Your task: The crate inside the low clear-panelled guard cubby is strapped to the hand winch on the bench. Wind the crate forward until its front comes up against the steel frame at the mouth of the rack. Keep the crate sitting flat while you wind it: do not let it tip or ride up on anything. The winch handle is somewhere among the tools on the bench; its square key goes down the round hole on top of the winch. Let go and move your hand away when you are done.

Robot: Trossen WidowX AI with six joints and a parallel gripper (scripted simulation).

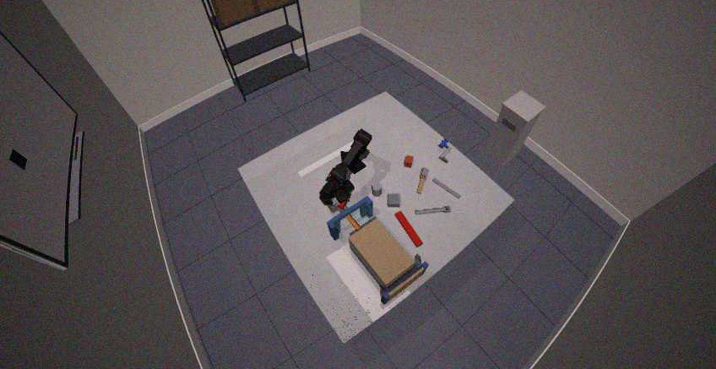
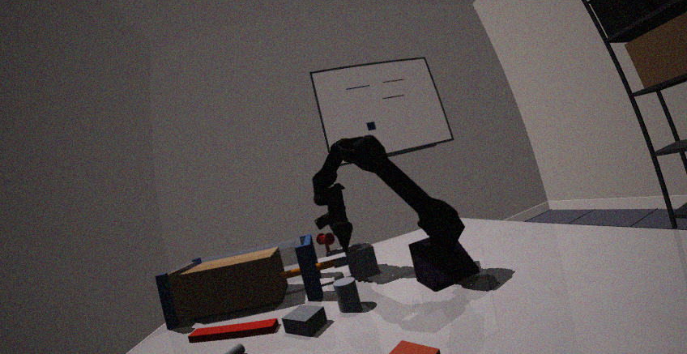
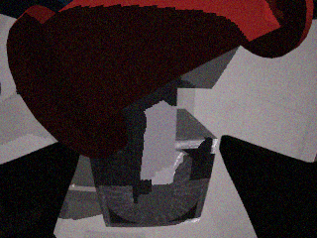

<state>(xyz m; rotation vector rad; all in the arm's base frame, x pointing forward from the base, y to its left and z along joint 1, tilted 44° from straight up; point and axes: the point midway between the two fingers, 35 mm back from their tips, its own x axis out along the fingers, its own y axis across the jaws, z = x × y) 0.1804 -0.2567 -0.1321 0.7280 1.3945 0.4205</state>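
Right now my gripper tip is 2 cm short of the winch handle with red knob. The rest, counted from my gripper tip: grey block 19 cm ahead, 26 cm to the left, 8 cm below; then blue frame 11 cm ahead, 2 cm to the right, 1 cm above; then grey winch 6 cm behind, 7 cm below.
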